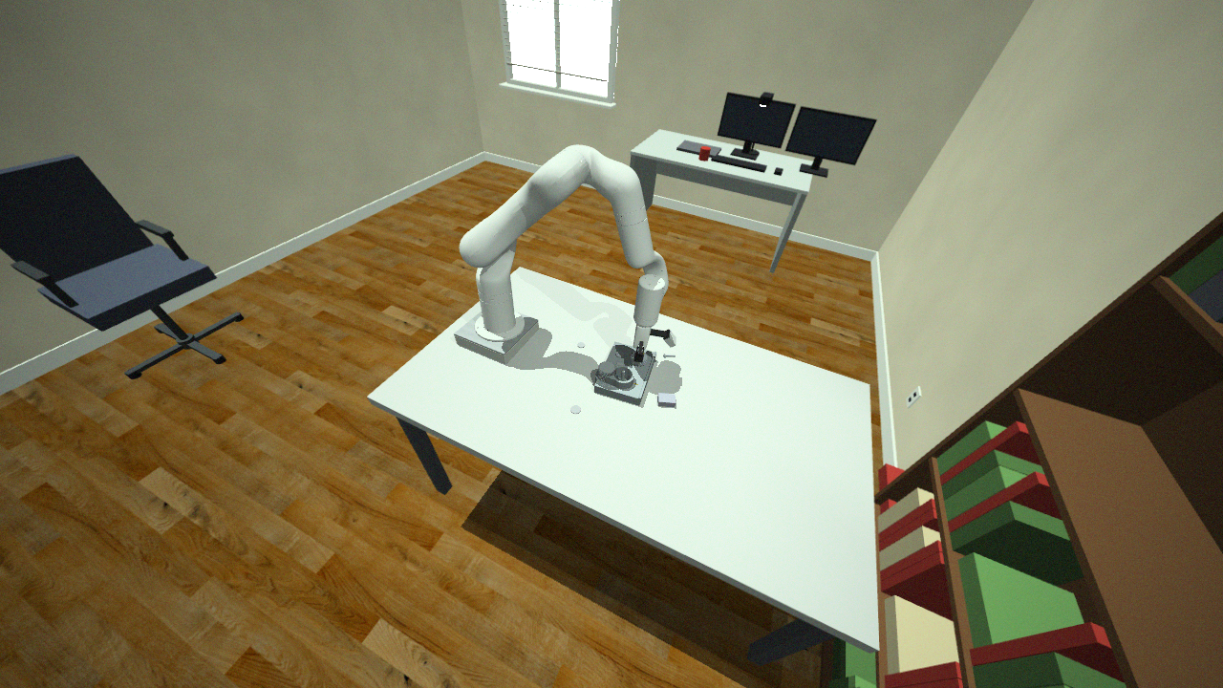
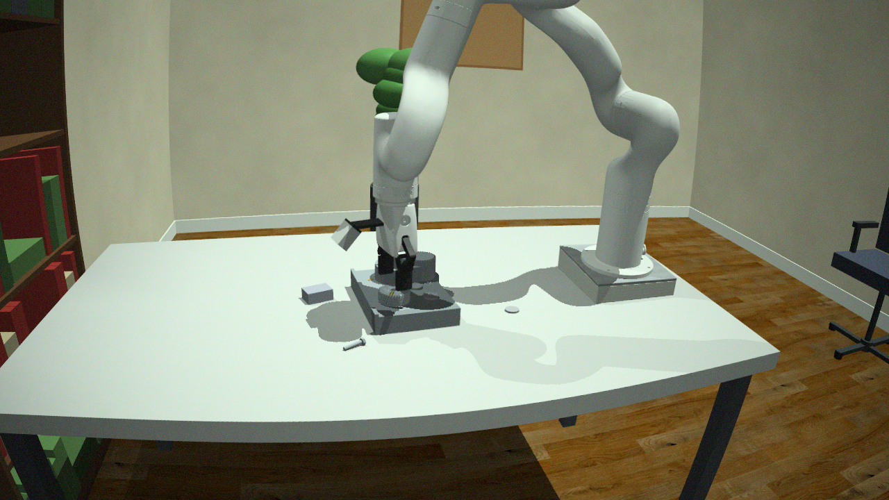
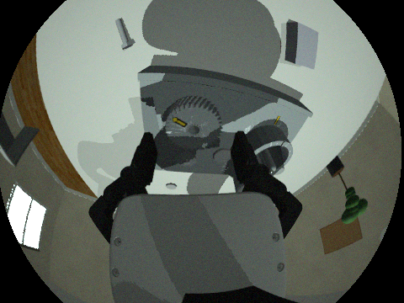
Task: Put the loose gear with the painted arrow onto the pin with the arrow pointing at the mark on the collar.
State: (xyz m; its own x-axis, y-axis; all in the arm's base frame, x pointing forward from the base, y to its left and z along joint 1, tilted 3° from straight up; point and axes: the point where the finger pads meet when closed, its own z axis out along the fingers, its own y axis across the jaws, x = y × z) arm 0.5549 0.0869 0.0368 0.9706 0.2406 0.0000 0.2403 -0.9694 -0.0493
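The toothed gear lies 40 mm below my hand. The rest, counted from my hand: grey block (150 mm ahead, 110 mm to the right, 80 mm below); screw (90 mm ahead, 110 mm to the left, 80 mm below).
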